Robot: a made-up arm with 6 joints.
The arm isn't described. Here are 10 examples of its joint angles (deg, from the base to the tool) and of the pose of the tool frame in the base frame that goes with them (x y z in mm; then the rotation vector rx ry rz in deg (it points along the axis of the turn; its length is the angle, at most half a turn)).
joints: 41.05 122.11 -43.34 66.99 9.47 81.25
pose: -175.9 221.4 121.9 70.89 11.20 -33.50
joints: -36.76 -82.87 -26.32 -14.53 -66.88 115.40
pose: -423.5 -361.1 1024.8 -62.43 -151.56 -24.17
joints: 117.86 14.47 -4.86 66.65 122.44 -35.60
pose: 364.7 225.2 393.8 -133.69 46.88 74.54
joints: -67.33 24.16 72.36 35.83 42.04 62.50
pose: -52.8 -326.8 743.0 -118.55 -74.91 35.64
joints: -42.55 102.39 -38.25 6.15 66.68 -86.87
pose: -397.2 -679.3 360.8 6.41 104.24 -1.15
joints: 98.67 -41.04 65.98 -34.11 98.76 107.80
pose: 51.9 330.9 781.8 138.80 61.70 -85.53
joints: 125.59 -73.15 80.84 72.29 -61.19 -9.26
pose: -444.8 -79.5 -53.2 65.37 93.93 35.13
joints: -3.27 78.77 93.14 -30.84 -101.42 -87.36
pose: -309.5 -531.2 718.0 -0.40 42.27 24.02
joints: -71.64 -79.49 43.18 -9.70 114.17 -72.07
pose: 240.4 314.7 314.0 55.25 -36.72 113.77
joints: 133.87 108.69 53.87 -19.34 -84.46 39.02
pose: -377.1 679.0 358.7 -138.27 -86.98 69.84
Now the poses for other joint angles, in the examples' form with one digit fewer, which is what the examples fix.
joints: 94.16 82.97 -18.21 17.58 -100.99 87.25
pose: 114 -356 681 -26.3 -92.8 -1.6
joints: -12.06 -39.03 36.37 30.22 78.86 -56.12
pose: 312 -421 379 -36.2 13.1 53.2
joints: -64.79 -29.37 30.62 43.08 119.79 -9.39
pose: 441 -300 238 35.5 -69.1 24.2
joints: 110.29 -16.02 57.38 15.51 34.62 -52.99
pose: 77 513 341 123.2 -28.5 55.3
